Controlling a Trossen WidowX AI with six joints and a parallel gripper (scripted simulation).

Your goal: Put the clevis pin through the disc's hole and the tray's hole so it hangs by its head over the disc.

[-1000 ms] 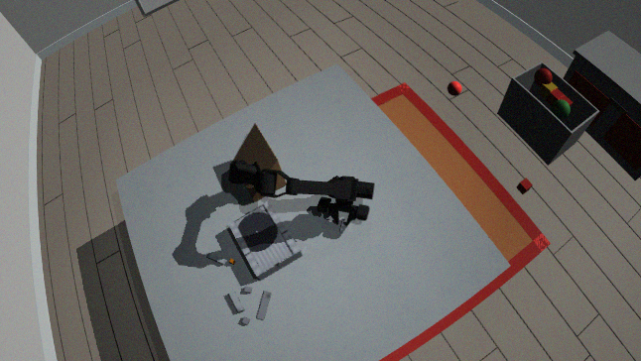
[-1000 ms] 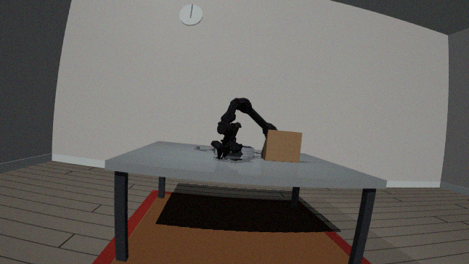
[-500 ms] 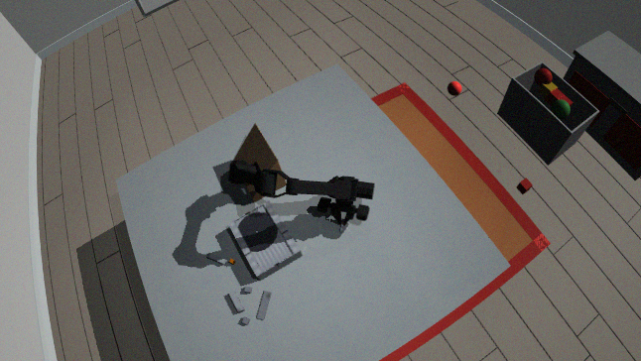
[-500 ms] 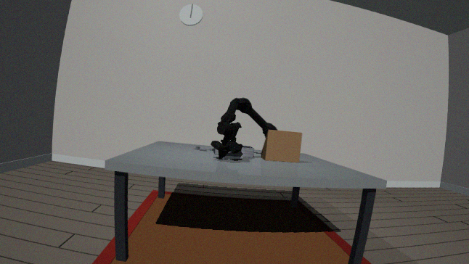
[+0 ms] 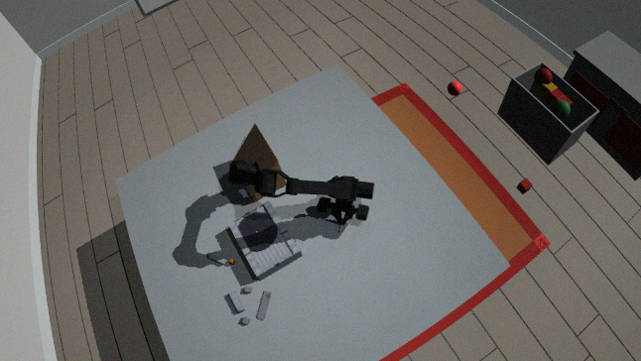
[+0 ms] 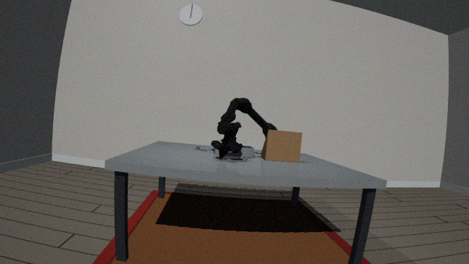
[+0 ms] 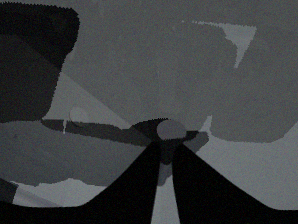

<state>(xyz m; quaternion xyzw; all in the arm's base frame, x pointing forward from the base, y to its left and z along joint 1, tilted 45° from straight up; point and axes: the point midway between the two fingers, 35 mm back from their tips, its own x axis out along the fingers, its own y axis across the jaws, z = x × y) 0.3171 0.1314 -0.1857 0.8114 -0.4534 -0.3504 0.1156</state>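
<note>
My gripper tip is now 10 cm past the dark aluminium disc, 30 cm to the left of it and 5 cm below it. The rest, counted from my gripper tip: rimmed steel tray 7 cm behind, 29 cm to the right, 4 cm above; then steel clevis pin 1 cm ahead.
</note>
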